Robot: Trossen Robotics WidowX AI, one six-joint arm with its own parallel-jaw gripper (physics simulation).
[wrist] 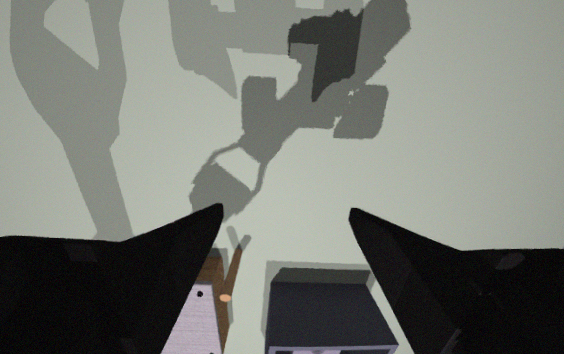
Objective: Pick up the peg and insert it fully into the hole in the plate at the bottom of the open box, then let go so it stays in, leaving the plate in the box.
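Places are measured from the arm's base along level axes (x ahead, y left, z up), in metres.
Where they show: gripper, fingertip midpoint: (287, 211).
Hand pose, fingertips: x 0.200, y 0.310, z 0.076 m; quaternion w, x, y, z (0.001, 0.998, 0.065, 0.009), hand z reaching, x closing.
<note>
After its pixels a point has its place.
The peg (233, 272) {x 0.156, y 0.152, z -0.005 m}, a thin brown rod with a light orange end face, shows at the lower middle left in the wrist view and appears to stand upright. My gripper (287, 211) {x 0.200, y 0.310, z 0.076 m} is open and empty. The peg shows near the left finger's inner edge, apart from it. The dark open box (325, 312) {x 0.313, y 0.090, z 0.001 m} shows at the bottom edge, between the fingers and right of the peg. Its near part is cut off by the frame. A sliver of light surface shows inside it. The hole in the plate does not show.
A brown wooden block (212, 270) {x 0.121, y 0.129, z -0.023 m} with a pale metal-like top plate (197, 322) {x 0.108, y 0.039, z 0.001 m} that has small dark holes stands just left of the peg, partly hidden by the left finger. Shadows of the arm fall across the pale table (465, 150) {x 0.473, y 0.382, z -0.052 m}.
</note>
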